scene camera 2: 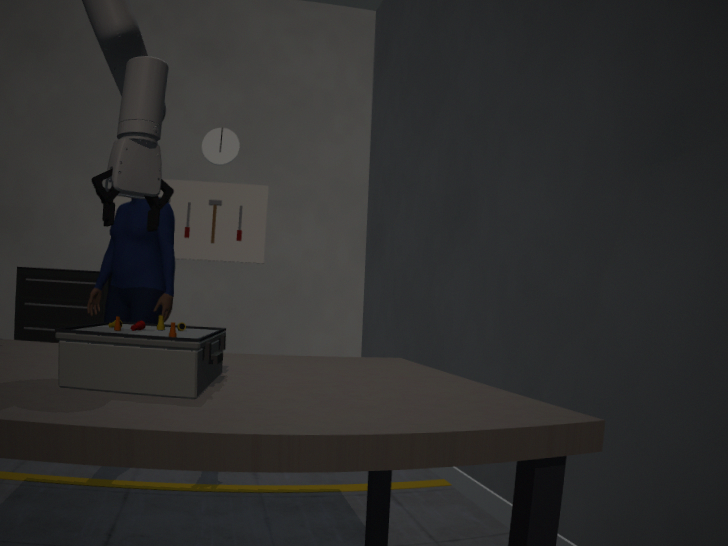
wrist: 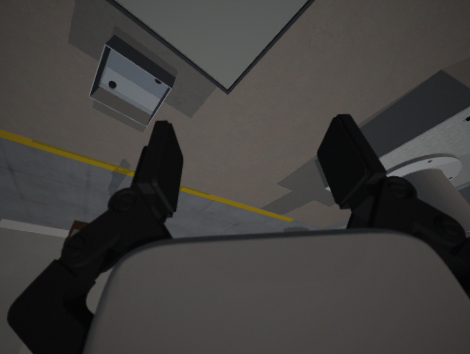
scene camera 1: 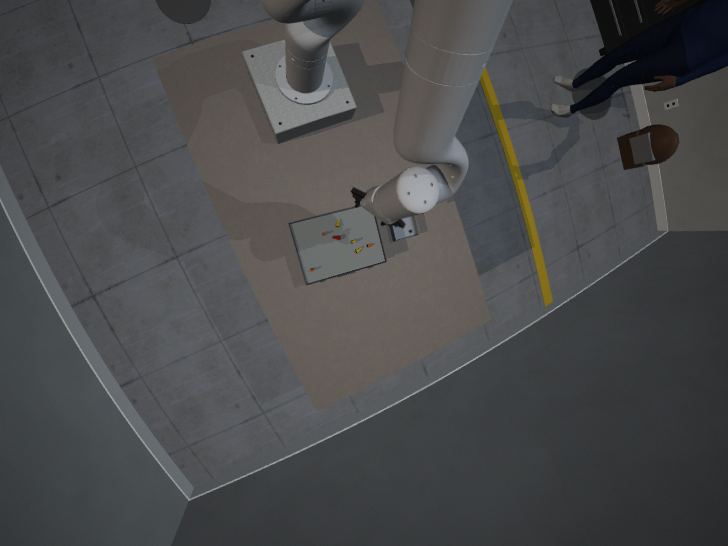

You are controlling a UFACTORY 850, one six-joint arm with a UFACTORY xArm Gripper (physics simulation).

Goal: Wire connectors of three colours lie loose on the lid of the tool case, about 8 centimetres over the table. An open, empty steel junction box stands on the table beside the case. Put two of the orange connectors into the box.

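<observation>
The tool case (scene camera 1: pixel 344 264) (scene camera 2: pixel 129 367) (wrist: pixel 220 40) stands on the table. On its lid lie three orange connectors: one (scene camera 1: pixel 324 233) (scene camera 2: pixel 117 324) upright, one (scene camera 1: pixel 312 269) (scene camera 2: pixel 172 330) upright near the lid's edge, and one (scene camera 1: pixel 369 245) near the box side. A red connector (scene camera 1: pixel 336 237) (scene camera 2: pixel 138 325) lies among several yellow ones. The steel junction box (scene camera 1: pixel 403 231) (wrist: pixel 134 85) is open and empty beside the case, partly covered by the arm in scene camera 1. My gripper (scene camera 1: pixel 376 209) (scene camera 2: pixel 130 224) (wrist: pixel 251 137) is open and empty, high above the case's box-side end.
The robot's base plate (scene camera 1: pixel 264 88) (wrist: pixel 447 130) stands on the table (scene camera 1: pixel 376 329) (scene camera 2: pixel 329 393) behind the case. A yellow floor line (scene camera 1: pixel 517 176) (wrist: pixel 225 202) runs past the table. A person (scene camera 1: pixel 658 52) (scene camera 2: pixel 138 258) stands beyond it.
</observation>
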